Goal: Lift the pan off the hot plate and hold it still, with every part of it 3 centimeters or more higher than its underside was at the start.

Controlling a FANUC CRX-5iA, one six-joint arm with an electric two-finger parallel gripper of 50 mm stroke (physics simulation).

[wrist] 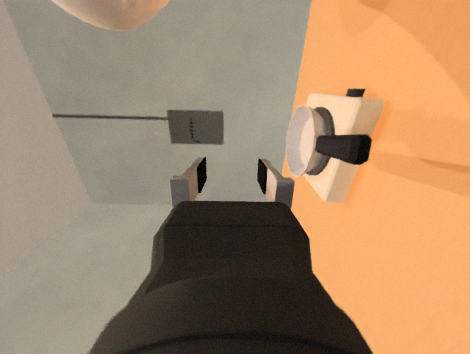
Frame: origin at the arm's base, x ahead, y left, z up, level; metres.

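Where they show: gripper, fingertip midpoint: [232,169].
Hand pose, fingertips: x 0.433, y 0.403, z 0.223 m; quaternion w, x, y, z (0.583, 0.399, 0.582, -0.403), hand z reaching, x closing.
Things, the pixels of their top centre, and the offset from my fingertips. Level surfaces: height alone.
- white hot plate, top centre: [312,139] dx +0.109, dy -0.296, dz -0.222 m
- small black knob, top centre: [347,92] dx -0.019, dy -0.258, dz -0.243 m
- orange table top, surface height: dz -0.293 m
The pan [301,141] shows right of centre in the wrist view, small and seen from the side, with a pale inside and a dark edge behind it. Its thick black handle [345,148] points to the right of the view. The pan is on the white hot plate [345,114], which has a small black knob [355,93] at one end. My gripper [232,169] is open with nothing between its fingers. It is to the left of the pan in the view and apart from it. The part of the hot plate behind the pan and handle is hidden.
The orange table top [420,235] fills the right side, with shadows on it. A grey-green surface lies beyond its edge, with a dark grey box [196,127] and a thin line running left from it. A pale rounded shape [117,12] shows at the upper left.
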